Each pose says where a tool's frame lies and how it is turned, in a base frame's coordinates. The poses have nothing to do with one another.
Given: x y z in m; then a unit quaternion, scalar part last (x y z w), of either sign.
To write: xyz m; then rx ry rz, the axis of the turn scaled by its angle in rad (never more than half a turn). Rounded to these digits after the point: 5 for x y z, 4 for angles.
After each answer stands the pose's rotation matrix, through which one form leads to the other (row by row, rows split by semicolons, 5 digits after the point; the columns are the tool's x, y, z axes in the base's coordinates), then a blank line. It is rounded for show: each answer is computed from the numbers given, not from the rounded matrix.
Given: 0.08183, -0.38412, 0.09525, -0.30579, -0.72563, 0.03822, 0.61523
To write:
0.08183, -0.38412, 0.09525, -0.7045, -1.6717, 0.0881
-0.05598 0.39675 -0.91622; 0.49080 0.81007 0.32079; 0.86947 -0.43172 -0.24007

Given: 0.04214, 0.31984, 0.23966, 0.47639, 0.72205, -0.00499, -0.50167
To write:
0.04214, 0.31984, 0.23966, -1.1513, -1.7449, 0.0121
-0.04276 0.68295 -0.72922; 0.69296 0.54606 0.47077; 0.71971 -0.48519 -0.49661

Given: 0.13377, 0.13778, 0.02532, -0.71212, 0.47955, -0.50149, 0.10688
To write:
0.13377, 0.13778, 0.02532, -2.0967, 1.4119, -1.4765
0.03708 -0.57580 0.81675; -0.79019 -0.51722 -0.32876; 0.61173 -0.63320 -0.47417

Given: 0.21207, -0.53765, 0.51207, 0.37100, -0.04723, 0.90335, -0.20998
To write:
0.21207, -0.53765, 0.51207, -1.0316, 0.1313, -2.5117
-0.63654 0.34432 0.69012; -0.41441 -0.90736 0.07047; 0.65045 -0.24113 0.72026

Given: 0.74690, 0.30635, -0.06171, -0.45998, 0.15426, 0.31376, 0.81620
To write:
0.74690, 0.30635, -0.06171, -0.9808, 0.3289, 0.6690
0.75552 -0.65409 -0.03683; 0.37027 0.37995 0.84767; -0.54046 -0.65407 0.52925

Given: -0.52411, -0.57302, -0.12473, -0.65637, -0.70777, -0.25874, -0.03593
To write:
-0.52411, -0.57302, -0.12473, 2.0162, 2.1741, 0.7948
-0.13577 0.91053 0.39052; 0.94771 0.00446 0.31909; 0.28880 0.41342 -0.86352

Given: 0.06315, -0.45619, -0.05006, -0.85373, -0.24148, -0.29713, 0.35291
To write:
0.06315, -0.45619, -0.05006, -2.2083, -0.6246, -0.7686
0.70680 0.62204 0.33690; 0.20260 -0.63428 0.74608; 0.67778 -0.45908 -0.57434

